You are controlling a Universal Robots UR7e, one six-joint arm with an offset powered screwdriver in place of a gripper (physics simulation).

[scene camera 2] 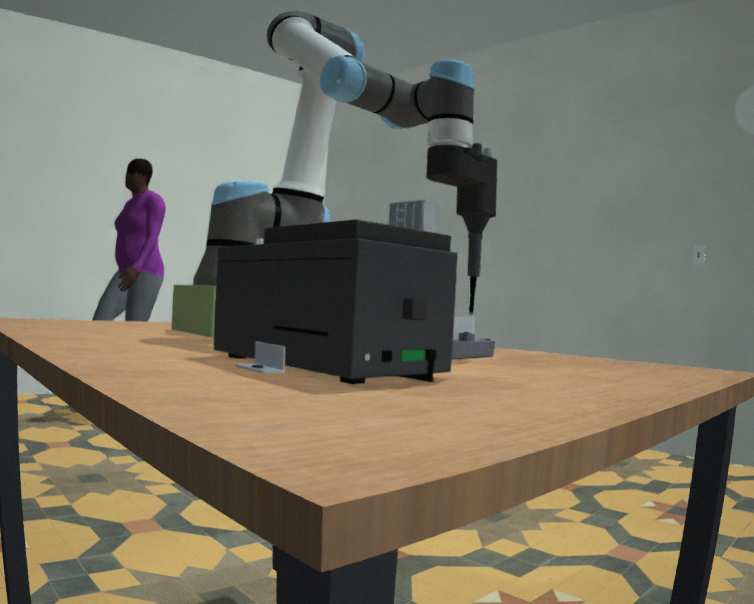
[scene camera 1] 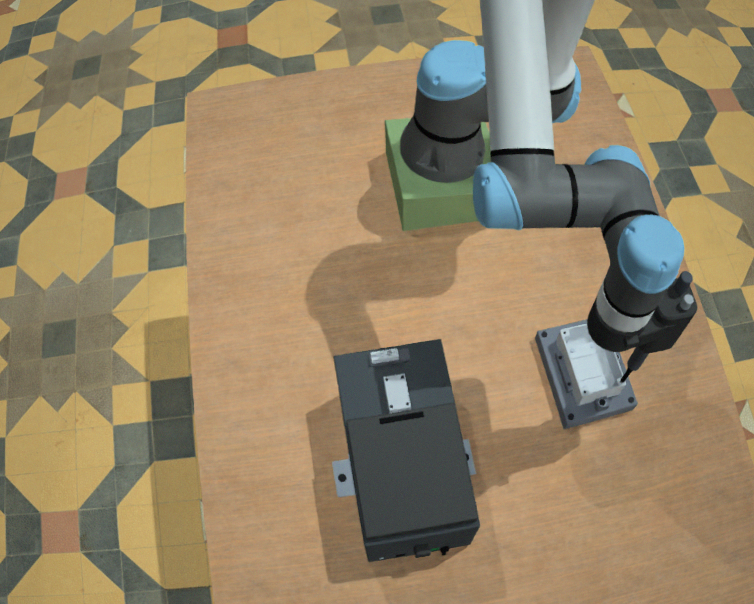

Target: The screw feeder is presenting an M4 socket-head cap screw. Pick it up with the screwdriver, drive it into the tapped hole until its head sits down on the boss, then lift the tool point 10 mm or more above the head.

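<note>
My screwdriver (scene camera 1: 622,381) (scene camera 2: 471,312) points down, with its thin dark tip at the near right corner of a pale open-topped housing (scene camera 1: 587,363) (scene camera 2: 463,324). The tip appears at or just above the corner boss there; any small gap cannot be made out. Whether an M4 screw is on the bit or in the tapped hole is too small to tell. The housing sits on a grey fixture plate (scene camera 1: 569,417) (scene camera 2: 476,349). The black screw feeder (scene camera 1: 412,478) (scene camera 2: 289,289) stands apart from the tool; no screw can be made out on it.
The feeder has metal side brackets (scene camera 1: 342,478) (scene camera 2: 270,357). The arm's base stands on a green block (scene camera 1: 434,210) (scene camera 2: 193,308) at the back of the wooden table (scene camera 1: 264,302) (scene camera 2: 377,453). A person in a purple top (scene camera 2: 139,229) stands beyond the table at the left of scene camera 2.
</note>
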